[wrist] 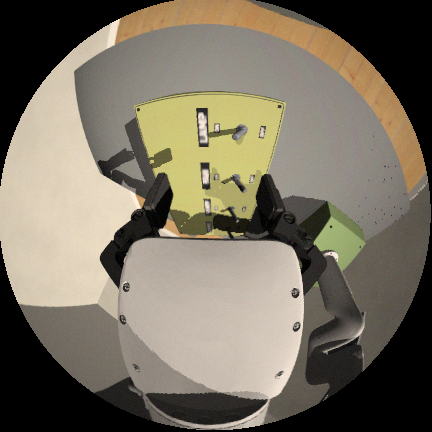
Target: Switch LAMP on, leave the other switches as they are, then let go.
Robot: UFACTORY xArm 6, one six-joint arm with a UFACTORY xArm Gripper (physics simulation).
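The yellow-green switch panel lies ahead of the gripper, with a column of labelled switches. The LAMP switch is the farthest one; its grey lever tip leans left, towards the ON label and away from the OFF label. The FAN switch is below it in the view, its tip leaning right. The third switch also leans right. A fourth switch is mostly hidden by the gripper body and shadow. My gripper is open and empty, its fingers apart from the LAMP lever.
A green box stands right of the gripper, with a grey bent handle near it. The panel rests on a grey table top. Wooden floor shows beyond the table edge. Gripper shadows fall across the panel.
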